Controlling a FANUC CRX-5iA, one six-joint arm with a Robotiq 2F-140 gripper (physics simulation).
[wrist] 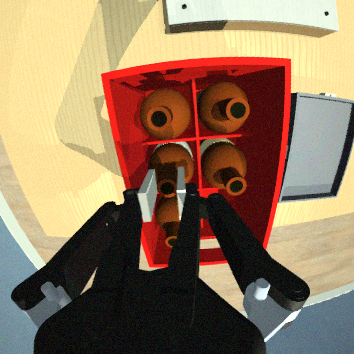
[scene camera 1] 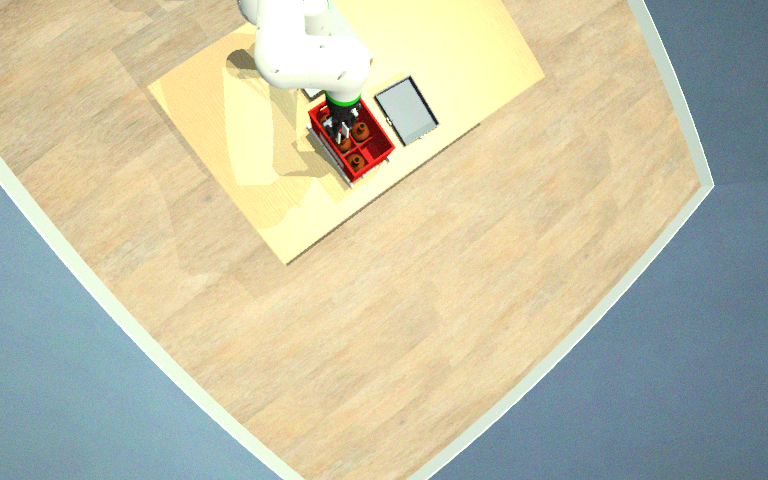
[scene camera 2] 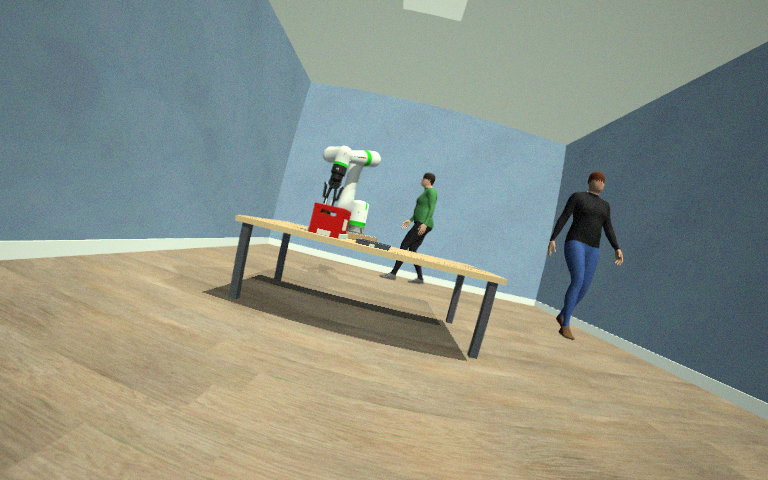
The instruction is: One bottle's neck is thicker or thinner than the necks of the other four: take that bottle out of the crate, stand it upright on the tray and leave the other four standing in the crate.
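Frame: origin at the arm's base, x ahead, y left, z up, level; metres.
Where they show: gripper, fingertip midpoint: (wrist: 167, 178) (scene camera 1: 340, 137) (scene camera 2: 326, 210); arm's base at its link origin: (scene camera 2: 354, 233).
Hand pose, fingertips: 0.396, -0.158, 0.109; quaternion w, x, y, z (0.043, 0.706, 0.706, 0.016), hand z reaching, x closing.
Observation:
Things, the pixels of their top centre, and the offset from my fingertips, as dx, dy, dz. "pt": a spot on its surface instead. Level surfaces: height alone.
- red crate at its top centre: (wrist: 205, 190) (scene camera 1: 352, 129) (scene camera 2: 334, 207) +0.007, +0.046, +0.026
- bottle at its top centre: (wrist: 166, 188) (scene camera 1: 342, 137) +0.006, +0.000, +0.014
- middle right cell at a spot on its surface: (wrist: 223, 166) (scene camera 1: 357, 127) pt -0.003, +0.077, -0.022
- grey tray at a spot on its surface: (wrist: 312, 147) (scene camera 1: 403, 111) pt +0.014, +0.327, -0.144
- table's at its surface level: dz -0.149
A red crate (scene camera 1: 383, 139) (scene camera 2: 328, 219) (wrist: 197, 63) with six cells stands on the table. Several brown bottles stand in it. My gripper (scene camera 1: 337, 130) (scene camera 2: 330, 197) (wrist: 167, 178) reaches down into the crate and is shut on the neck of the bottle (scene camera 1: 344, 144) (wrist: 171, 158) in the middle left cell. Other bottles fill the two far cells, back left (wrist: 165, 114) and back right (wrist: 223, 107), the middle right cell (wrist: 223, 166) (scene camera 1: 360, 131) and the near left cell (wrist: 168, 214) (scene camera 1: 355, 161). The near right cell is empty. The grey tray (scene camera 1: 405, 110) (wrist: 312, 147) lies empty to the right of the crate.
The robot's white base plate (wrist: 246, 14) is just behind the crate. The table's (scene camera 1: 218, 129) (scene camera 2: 425, 258) front edge is close to the crate. Two people walk in the room, one in green (scene camera 2: 423, 207) behind the table and one in black (scene camera 2: 586, 222) at the right.

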